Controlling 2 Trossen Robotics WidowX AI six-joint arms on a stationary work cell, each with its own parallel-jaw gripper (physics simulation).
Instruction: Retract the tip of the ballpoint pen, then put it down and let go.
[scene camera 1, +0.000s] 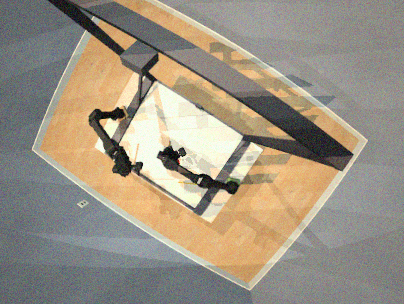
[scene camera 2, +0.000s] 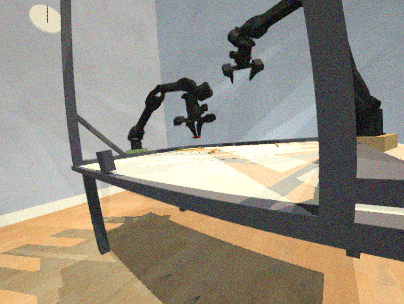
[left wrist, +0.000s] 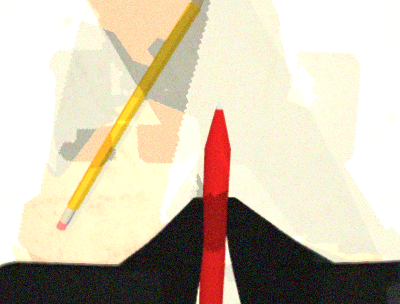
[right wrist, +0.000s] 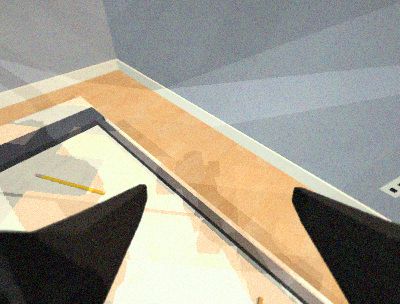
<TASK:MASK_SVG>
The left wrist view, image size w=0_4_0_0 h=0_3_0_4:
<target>left gripper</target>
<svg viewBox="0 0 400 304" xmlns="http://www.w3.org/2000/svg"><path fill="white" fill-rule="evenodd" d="M228 198L227 246L240 304L400 304L400 260L333 262L280 230L280 228L238 198ZM203 198L192 198L154 237L119 264L11 261L0 264L0 304L197 304L204 249Z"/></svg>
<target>red ballpoint pen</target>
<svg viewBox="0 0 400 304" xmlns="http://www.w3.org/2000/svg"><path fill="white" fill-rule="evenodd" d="M221 102L218 102L218 106L216 106L204 148L204 249L199 282L199 304L223 304L231 147Z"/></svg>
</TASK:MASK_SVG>
